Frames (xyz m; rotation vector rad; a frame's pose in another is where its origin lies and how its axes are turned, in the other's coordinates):
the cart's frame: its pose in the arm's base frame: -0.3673 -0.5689 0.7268 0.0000 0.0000 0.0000
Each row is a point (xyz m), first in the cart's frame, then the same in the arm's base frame.
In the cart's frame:
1: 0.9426 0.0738 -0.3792
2: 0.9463 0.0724 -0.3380
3: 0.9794 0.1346 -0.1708
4: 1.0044 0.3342 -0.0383
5: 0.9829 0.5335 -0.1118
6: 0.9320 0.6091 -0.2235
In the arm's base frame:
1: 0.5753 -0.4951 0.3476
2: 0.5790 -0.4965 0.3888
3: 0.6121 -0.4343 0.5560
4: 0.6371 -0.2347 0.6885
5: 0.6156 -0.0354 0.6150
6: 0.5647 0.0402 0.5033

